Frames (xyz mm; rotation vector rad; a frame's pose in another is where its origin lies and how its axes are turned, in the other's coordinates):
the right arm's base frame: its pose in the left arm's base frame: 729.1 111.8 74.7 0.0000 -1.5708 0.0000
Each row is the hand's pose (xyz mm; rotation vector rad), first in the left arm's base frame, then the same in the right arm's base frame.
Working: the left arm's base frame: its pose in the right arm's base frame: -74.7 -111.8 729.1 0.0000 1.5708 0.0000

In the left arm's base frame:
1: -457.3 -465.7 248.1 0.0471 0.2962 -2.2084
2: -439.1 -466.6 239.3 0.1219 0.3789 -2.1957
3: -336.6 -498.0 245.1 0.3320 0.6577 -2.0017
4: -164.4 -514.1 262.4 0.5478 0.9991 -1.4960
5: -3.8 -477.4 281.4 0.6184 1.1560 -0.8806
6: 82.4 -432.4 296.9 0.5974 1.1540 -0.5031
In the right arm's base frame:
1: 173.4 -577.5 1186.4 -1.6958 1.0911 -1.7697
2: 164.6 -578.4 1168.2 -1.6474 1.1684 -1.8411
3: 170.4 -609.8 1065.7 -1.3917 1.5294 -1.9451
4: 187.7 -625.9 893.5 -0.8447 2.1128 -1.8207
5: 206.7 -589.2 732.9 -0.2422 2.5140 -1.3845
6: 222.2 -544.2 646.7 0.0874 2.6136 -1.0202

